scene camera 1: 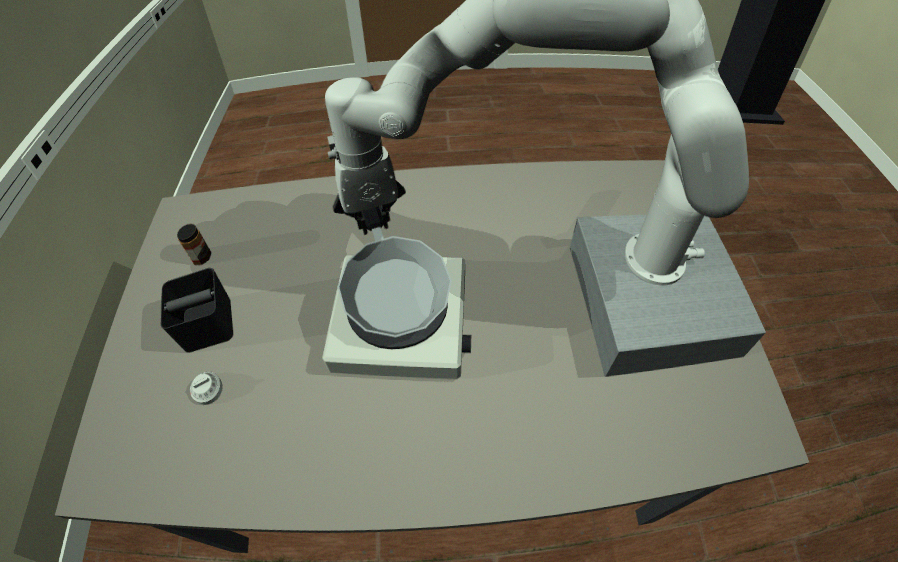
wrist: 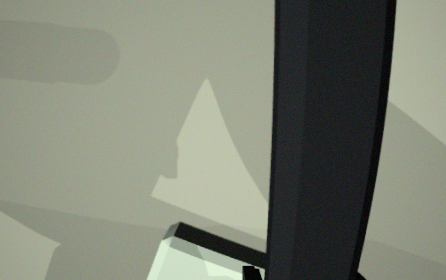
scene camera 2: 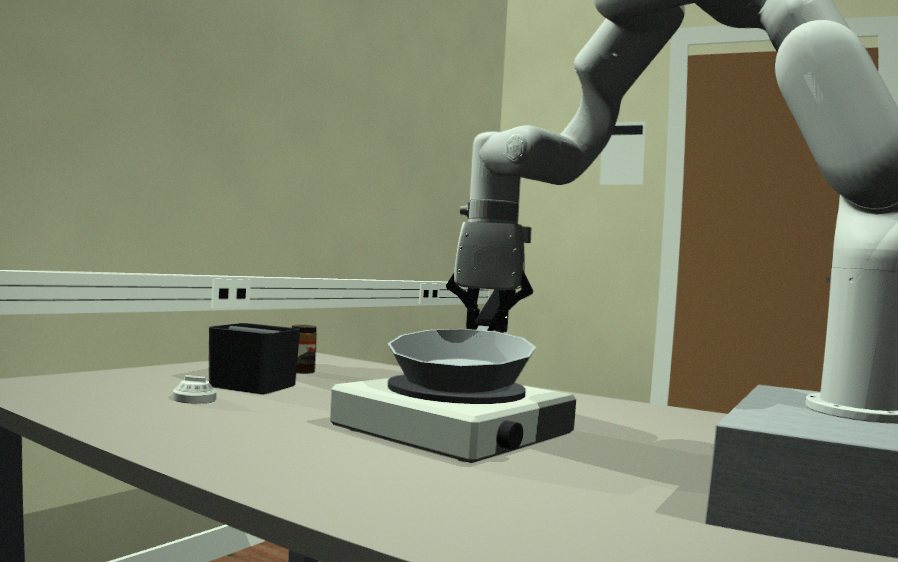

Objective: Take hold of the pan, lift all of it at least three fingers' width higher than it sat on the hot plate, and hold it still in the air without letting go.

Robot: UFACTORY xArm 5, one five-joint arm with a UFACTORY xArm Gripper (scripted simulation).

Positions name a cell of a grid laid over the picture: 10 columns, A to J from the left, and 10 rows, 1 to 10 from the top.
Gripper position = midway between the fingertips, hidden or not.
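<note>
My gripper (scene camera 2: F6) is there in scene camera 2. I can see a grey pan (scene camera 1: E6), and the wrist view shows me the same grey pan (wrist: H3). A hot plate (scene camera 2: F8) is visible too, and scene camera 1 also shows the hot plate (scene camera 1: E7). Then I find a black box (scene camera 2: C7), which scene camera 1 shows me as the black box (scene camera 1: C6), though in the wrist view the black box is out of frame.
</note>
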